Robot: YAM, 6 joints.
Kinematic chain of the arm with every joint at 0, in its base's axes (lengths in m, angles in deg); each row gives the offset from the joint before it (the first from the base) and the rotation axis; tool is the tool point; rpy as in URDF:
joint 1: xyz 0 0 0.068 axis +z
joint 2: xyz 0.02 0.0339 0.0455 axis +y
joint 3: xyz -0.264 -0.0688 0 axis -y
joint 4: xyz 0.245 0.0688 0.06 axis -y
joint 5: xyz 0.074 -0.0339 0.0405 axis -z
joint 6: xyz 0.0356 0 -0.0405 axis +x
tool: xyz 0 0 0 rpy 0 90 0
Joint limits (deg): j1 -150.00..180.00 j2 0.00..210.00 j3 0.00..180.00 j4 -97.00..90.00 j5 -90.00..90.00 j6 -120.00..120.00
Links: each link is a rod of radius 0.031 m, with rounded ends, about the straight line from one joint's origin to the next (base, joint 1, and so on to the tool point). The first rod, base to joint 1, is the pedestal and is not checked.
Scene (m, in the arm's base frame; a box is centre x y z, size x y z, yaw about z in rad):
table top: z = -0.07
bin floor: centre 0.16 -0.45 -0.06 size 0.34 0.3 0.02 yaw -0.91
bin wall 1: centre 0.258 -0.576 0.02 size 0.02 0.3 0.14 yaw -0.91
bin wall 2: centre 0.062 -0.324 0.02 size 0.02 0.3 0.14 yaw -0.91
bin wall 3: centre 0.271 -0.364 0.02 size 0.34 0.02 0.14 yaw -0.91
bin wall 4: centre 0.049 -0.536 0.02 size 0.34 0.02 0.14 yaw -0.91
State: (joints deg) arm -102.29 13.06 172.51 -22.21 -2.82 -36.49
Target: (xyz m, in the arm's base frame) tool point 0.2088 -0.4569 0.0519
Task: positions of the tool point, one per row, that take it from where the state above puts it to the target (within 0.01 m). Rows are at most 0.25 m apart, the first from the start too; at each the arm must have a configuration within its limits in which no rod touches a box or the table.
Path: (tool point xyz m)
1: 0.0705 0.4743 0.4582
2: 0.0264 0.3351 0.5972
3: 0.0025 0.1562 0.6784
4: 0.0048 -0.0372 0.6935
5: 0.0331 -0.2183 0.6429
6: 0.0802 -0.3635 0.5355
7: 0.1343 -0.4554 0.3872
8: 0.1814 -0.4859 0.2187
9: 0.2088 -0.4569 0.0519

